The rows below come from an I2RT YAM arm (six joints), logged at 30 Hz.
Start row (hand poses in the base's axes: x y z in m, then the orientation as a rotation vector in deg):
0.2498, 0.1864, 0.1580, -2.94, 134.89, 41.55
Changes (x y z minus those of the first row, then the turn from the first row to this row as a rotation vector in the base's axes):
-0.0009, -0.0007, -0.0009, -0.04, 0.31, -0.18
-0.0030, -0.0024, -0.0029, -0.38, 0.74, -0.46
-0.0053, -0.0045, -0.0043, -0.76, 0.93, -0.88
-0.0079, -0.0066, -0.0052, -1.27, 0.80, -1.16
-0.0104, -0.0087, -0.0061, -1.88, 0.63, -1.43
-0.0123, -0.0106, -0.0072, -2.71, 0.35, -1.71
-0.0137, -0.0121, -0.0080, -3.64, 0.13, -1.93
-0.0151, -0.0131, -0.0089, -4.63, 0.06, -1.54
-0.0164, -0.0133, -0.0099, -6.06, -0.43, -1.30
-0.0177, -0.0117, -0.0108, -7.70, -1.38, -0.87
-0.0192, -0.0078, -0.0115, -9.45, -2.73, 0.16
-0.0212, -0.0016, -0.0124, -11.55, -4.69, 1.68
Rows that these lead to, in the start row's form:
0.2489, 0.1857, 0.1571, -2.64, 135.18, 41.47
0.2468, 0.1840, 0.1551, -2.30, 135.67, 41.02
0.2445, 0.1819, 0.1537, -1.90, 135.93, 40.40
0.2419, 0.1798, 0.1528, -1.84, 135.96, 39.64
0.2394, 0.1777, 0.1519, -1.85, 135.98, 38.76
0.2375, 0.1758, 0.1508, -1.97, 135.96, 37.60
0.2361, 0.1743, 0.1500, -2.20, 136.04, 36.36
0.2347, 0.1733, 0.1491, -3.11, 136.37, 35.36
0.2334, 0.1731, 0.1481, -4.18, 136.40, 33.70
0.2321, 0.1747, 0.1472, -5.72, 136.07, 31.81
0.2306, 0.1786, 0.1465, -8.13, 135.43, 30.02
0.2286, 0.1848, 0.1456, -11.44, 134.31, 27.95

